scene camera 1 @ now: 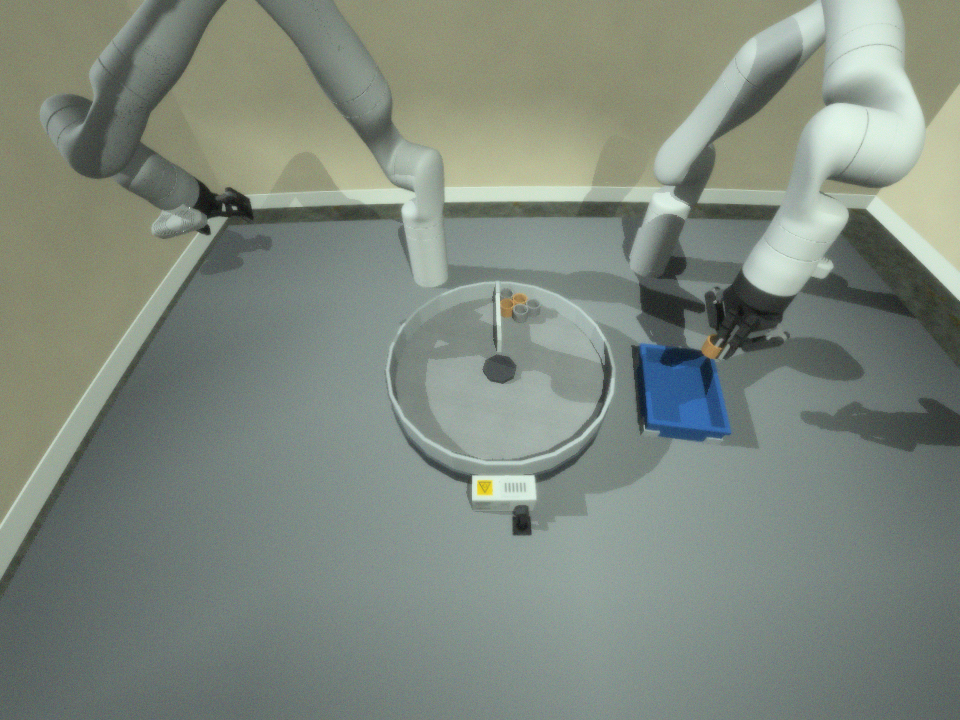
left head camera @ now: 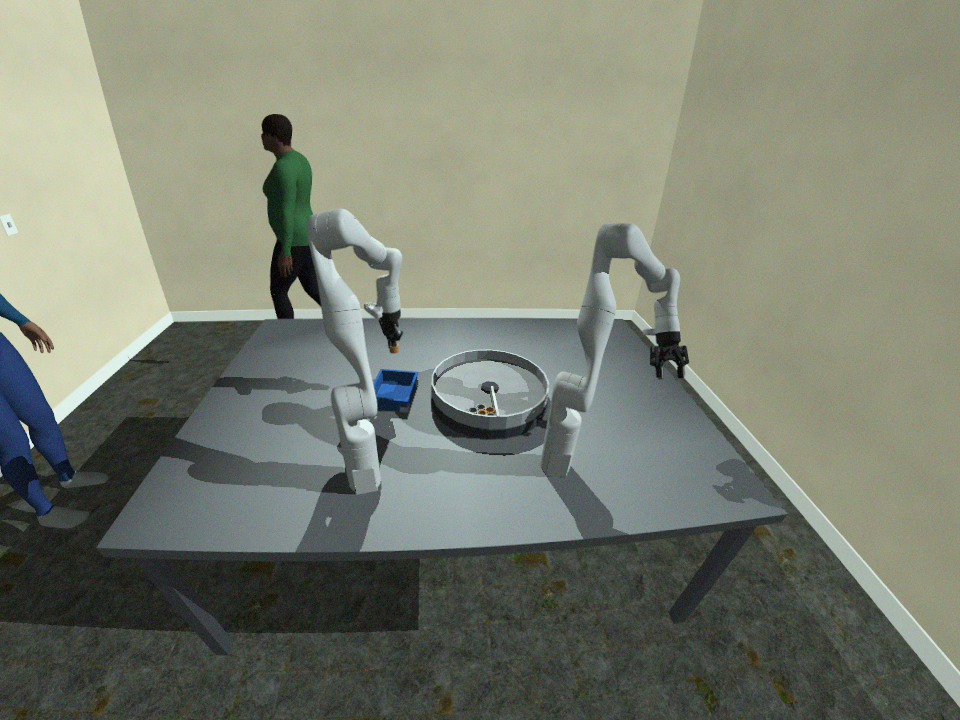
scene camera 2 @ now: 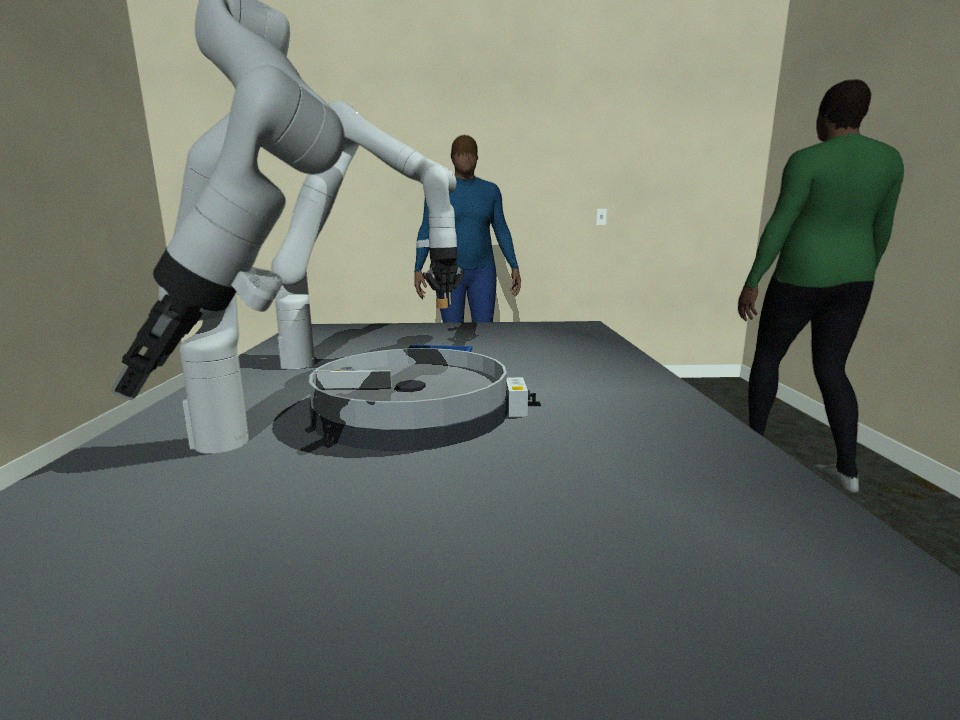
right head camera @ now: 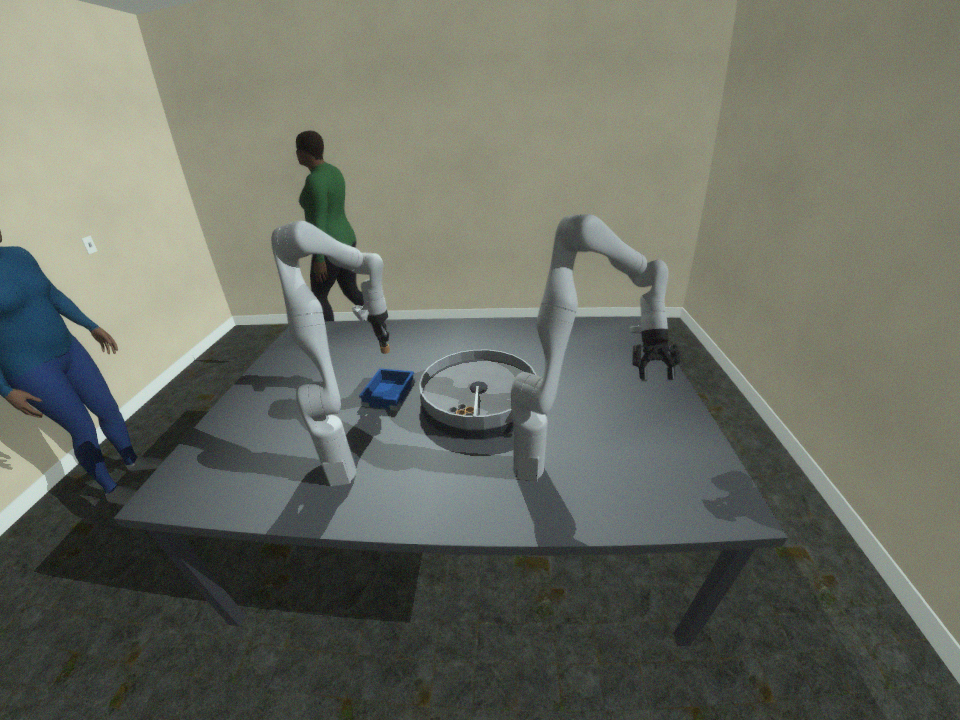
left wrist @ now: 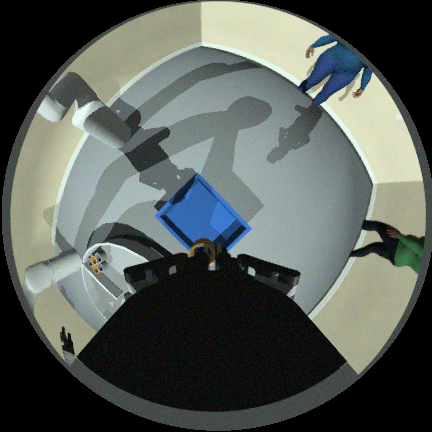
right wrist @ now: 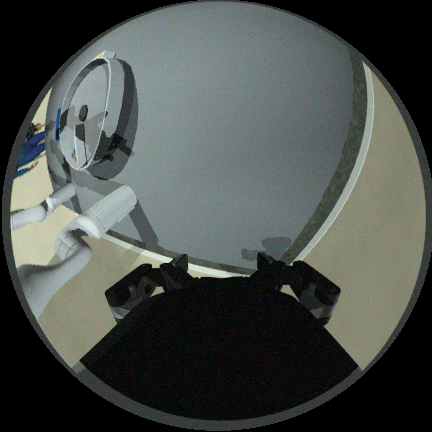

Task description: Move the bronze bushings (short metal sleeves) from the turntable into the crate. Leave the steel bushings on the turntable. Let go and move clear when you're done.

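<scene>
My left gripper is shut on a bronze bushing and holds it above the blue crate. No bushing shows on the visible part of the crate's floor. On the turntable, two bronze bushings stand clustered with three steel bushings, beside the thin divider wall. My right gripper is open and empty, raised off at the right of the left head camera view.
A white box with a yellow warning label sits against the turntable's rim, with a small black part beside it. The divider stands up inside the turntable. A person in green and a person in blue stand beyond the table.
</scene>
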